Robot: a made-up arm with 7 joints.
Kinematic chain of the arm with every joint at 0, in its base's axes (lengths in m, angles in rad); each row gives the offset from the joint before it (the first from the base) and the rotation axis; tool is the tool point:
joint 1: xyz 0 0 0.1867 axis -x
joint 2: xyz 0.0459 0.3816 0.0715 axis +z
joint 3: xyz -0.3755 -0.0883 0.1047 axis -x
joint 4: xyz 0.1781 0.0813 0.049 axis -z
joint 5: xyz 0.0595 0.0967 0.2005 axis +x
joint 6: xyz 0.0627 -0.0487 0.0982 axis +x
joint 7: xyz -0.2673 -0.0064 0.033 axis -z
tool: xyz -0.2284 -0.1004 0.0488
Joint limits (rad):
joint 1: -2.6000..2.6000
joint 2: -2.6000..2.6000
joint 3: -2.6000..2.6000
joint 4: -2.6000..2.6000
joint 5: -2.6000..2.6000
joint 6: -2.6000..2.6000
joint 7: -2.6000..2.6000
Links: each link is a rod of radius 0.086 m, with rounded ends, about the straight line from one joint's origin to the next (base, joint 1, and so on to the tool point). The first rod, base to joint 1, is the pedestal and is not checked.
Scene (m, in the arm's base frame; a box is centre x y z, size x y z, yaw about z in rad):
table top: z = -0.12
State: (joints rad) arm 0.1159 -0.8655 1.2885 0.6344 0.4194 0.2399 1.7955
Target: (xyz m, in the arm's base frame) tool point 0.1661 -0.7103 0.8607
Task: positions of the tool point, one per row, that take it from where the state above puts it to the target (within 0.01 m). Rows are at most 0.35 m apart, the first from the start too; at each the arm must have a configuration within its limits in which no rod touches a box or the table.
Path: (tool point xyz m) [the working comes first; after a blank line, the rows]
Joints at the target: -1.7053 -0.9595 0.3758 0.6782 0.5212 0.4412 2.0818
Straight joint move there: clear.

1: 0.2848 0.8895 0.4300
2: 0.2946 0.7546 0.7350
3: 0.2923 0.5191 0.9748
4: 0.2778 0.2135 1.1172
5: 0.2514 -0.1218 1.1441
6: 0.2139 -0.4432 1.0537
7: 0.1661 -0.7103 0.8607

